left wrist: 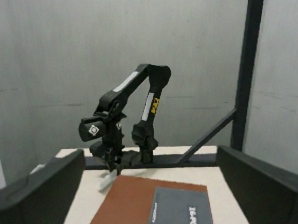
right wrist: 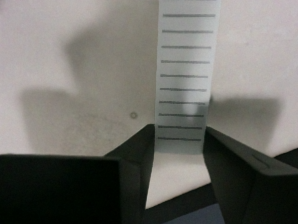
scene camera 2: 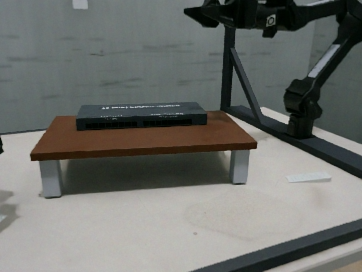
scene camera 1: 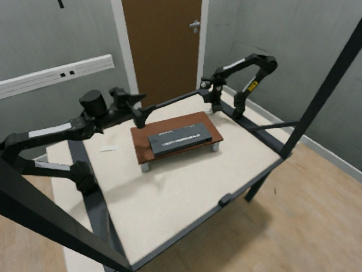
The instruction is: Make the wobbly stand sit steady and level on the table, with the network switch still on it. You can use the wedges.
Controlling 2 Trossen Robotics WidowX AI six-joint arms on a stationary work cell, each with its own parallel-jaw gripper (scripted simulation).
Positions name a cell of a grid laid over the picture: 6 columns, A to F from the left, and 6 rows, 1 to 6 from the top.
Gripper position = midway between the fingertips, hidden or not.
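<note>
Dark network switch (scene camera 2: B3), (scene camera 1: C4); out of frame in the right wrist view. Brown stand (scene camera 2: B4), (scene camera 1: C4); right wrist view, out of frame. My left gripper (scene camera 1: C3), (left wrist: D5). My right gripper (right wrist: D4).
</note>
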